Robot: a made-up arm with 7 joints. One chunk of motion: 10 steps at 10 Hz.
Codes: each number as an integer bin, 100 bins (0 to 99) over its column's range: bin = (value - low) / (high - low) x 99, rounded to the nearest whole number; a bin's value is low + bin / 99 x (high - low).
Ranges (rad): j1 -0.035..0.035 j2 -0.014..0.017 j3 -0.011..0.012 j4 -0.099..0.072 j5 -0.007..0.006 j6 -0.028..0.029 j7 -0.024..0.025
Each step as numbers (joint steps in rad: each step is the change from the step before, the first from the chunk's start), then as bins.
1 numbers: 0.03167 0.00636 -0.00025 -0.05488 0.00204 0.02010 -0.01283
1 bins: 94 65 46 26 69 84 23
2 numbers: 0.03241 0.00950 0.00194 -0.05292 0.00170 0.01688 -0.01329
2 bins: 95 75 56 27 66 78 22
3 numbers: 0.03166 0.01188 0.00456 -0.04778 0.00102 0.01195 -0.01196
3 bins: 94 83 67 30 61 69 24
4 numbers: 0.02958 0.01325 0.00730 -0.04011 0.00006 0.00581 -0.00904
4 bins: 91 87 79 34 54 59 30
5 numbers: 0.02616 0.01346 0.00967 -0.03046 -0.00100 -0.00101 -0.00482
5 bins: 86 88 89 40 46 47 39
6 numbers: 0.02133 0.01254 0.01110 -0.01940 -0.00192 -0.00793 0.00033
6 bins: 80 85 95 46 39 35 49
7 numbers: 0.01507 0.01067 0.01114 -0.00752 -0.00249 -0.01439 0.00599
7 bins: 71 79 95 53 34 24 61
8 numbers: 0.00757 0.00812 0.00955 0.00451 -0.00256 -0.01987 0.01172
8 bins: 60 71 88 60 34 14 72
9 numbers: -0.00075 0.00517 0.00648 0.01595 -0.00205 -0.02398 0.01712
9 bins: 48 61 75 67 38 7 83
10 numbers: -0.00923 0.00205 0.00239 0.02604 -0.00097 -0.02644 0.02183
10 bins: 36 51 58 72 46 3 93
